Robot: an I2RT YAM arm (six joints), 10 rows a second.
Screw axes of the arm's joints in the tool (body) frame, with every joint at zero. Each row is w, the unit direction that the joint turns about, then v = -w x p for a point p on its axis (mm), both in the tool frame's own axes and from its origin. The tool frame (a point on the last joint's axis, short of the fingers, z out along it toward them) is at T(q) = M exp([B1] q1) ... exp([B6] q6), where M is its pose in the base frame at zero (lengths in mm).
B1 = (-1, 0, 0, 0, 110.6, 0)
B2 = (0, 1, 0, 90.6, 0, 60)
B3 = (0, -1, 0, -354.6, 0, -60)
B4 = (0, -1, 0, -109.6, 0, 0)
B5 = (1, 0, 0, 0, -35.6, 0)
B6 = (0, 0, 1, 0, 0, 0)
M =
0 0 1 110.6
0 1 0 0
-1 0 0 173.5
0 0 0 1
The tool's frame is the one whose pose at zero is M.
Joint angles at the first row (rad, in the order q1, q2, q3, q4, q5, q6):
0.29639, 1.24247, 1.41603, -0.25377, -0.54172, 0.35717
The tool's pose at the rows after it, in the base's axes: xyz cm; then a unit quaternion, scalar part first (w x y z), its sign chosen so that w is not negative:
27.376 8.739 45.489 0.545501 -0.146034 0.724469 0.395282
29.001 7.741 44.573 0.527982 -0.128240 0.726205 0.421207
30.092 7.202 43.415 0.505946 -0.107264 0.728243 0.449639
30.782 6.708 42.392 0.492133 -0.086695 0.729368 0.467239
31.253 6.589 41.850 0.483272 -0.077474 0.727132 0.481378
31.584 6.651 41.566 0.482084 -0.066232 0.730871 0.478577
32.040 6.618 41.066 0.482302 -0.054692 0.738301 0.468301
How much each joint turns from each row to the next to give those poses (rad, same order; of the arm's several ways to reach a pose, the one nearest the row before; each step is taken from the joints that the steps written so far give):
-0.05558, 0.06459, 0.04984, -0.01586, -0.04061, 0.00986
-0.05245, 0.03750, -0.01244, 0.04986, -0.07450, 0.06368
-0.02850, 0.02327, -0.03128, 0.05488, -0.05307, 0.07736
-0.02125, 0.01170, -0.03472, 0.05018, -0.02641, 0.06120
-0.00737, 0.01152, -0.01759, 0.04033, -0.01974, 0.04233
0.00220, 0.00963, 0.00000, 0.00099, 0.02008, 0.00966
-0.00055, 0.01307, 0.00004, -0.00963, 0.02824, -0.00728

